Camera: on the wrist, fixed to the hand. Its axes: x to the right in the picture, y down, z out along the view.
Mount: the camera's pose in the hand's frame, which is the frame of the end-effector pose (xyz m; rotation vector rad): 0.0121 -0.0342 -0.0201 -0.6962 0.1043 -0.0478
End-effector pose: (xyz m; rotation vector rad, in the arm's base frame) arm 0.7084 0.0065 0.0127 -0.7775 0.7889 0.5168
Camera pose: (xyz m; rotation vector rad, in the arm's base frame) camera 0.7300 -0.0287 0.0083 -1.4715 0.6825 0.7237
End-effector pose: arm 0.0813 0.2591 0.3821 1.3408 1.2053 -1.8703
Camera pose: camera 0.0580 0.2934 0.3808 1.0201 1.7374 -1.2226
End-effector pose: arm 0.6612 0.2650 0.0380 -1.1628 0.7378 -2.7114
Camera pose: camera 0.6418 0.2996 0.0501 0.9830 -1.5362 2.2657
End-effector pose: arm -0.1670 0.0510 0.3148 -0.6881 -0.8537 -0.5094
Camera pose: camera -0.1724 0.0117 0.3269 -1.2643 -0.5856 -0.8931
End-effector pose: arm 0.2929 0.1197 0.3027 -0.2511 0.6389 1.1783
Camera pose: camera 0.3203 0.1060 0.2747 -0.9143 0.2874 1.3157
